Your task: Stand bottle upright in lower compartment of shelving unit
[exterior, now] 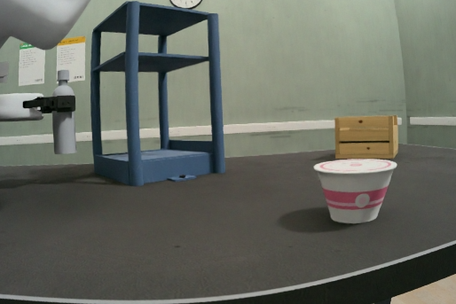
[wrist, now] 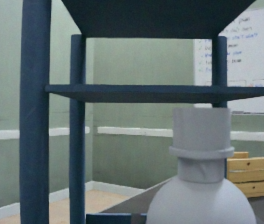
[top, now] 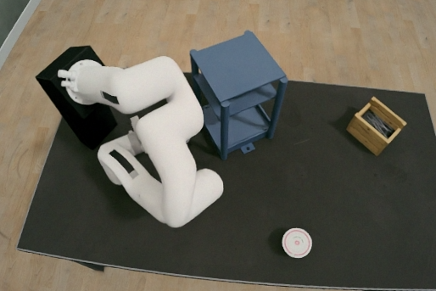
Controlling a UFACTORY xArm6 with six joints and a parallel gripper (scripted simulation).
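My gripper is now 10 mm below the bottle. The rest, counted from my hand: pink cup: 190 mm ahead, 510 mm to the right, 130 mm below; then shelving unit: 210 mm ahead, 10 mm to the left, 20 mm above; then wooden crate: 710 mm ahead, 260 mm to the right, 120 mm below.
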